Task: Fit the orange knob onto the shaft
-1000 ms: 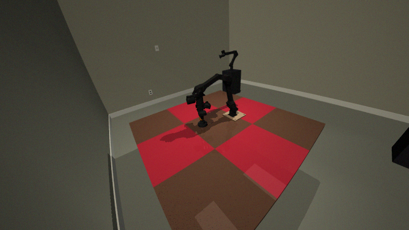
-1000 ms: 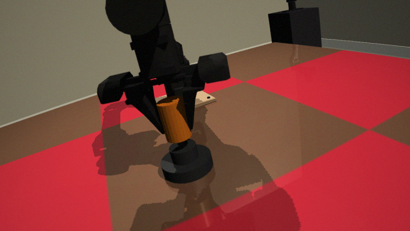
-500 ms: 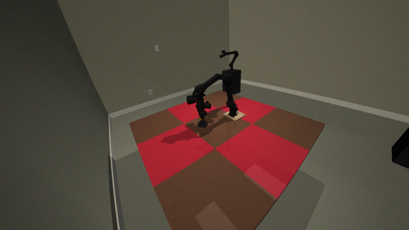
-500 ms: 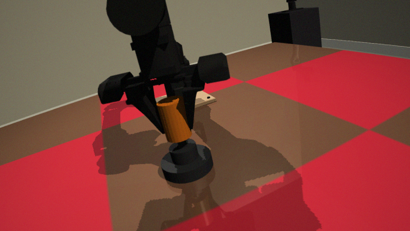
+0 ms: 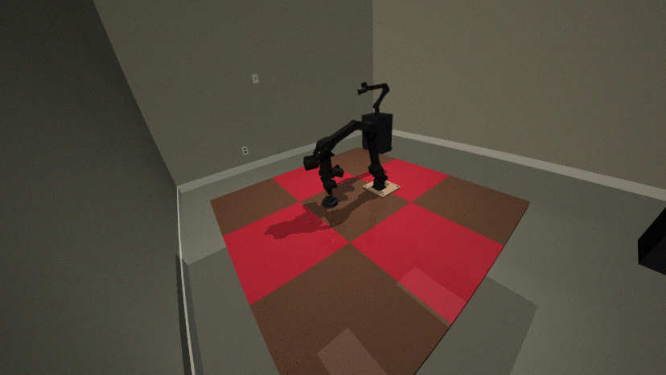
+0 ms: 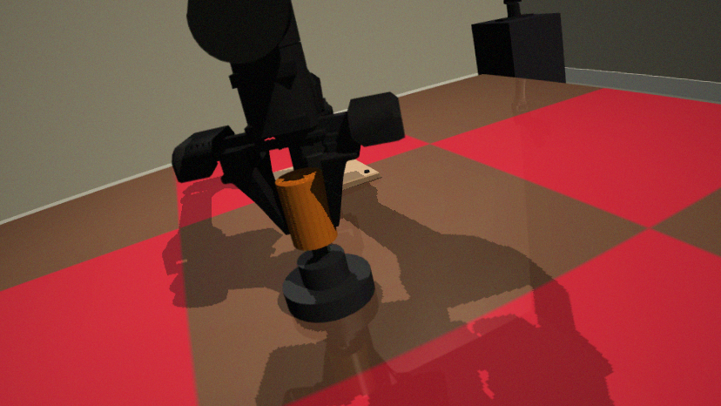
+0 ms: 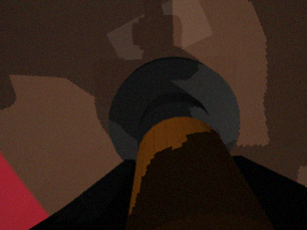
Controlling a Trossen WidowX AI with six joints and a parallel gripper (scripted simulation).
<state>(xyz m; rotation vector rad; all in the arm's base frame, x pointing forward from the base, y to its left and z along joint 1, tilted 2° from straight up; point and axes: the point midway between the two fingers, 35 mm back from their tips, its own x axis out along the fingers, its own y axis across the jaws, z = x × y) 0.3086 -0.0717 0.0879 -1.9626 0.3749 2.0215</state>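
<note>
Now: gripper tip 20 mm below the orange knob. Round my gripper tip: dark round pedestal: 40 mm below.
</note>
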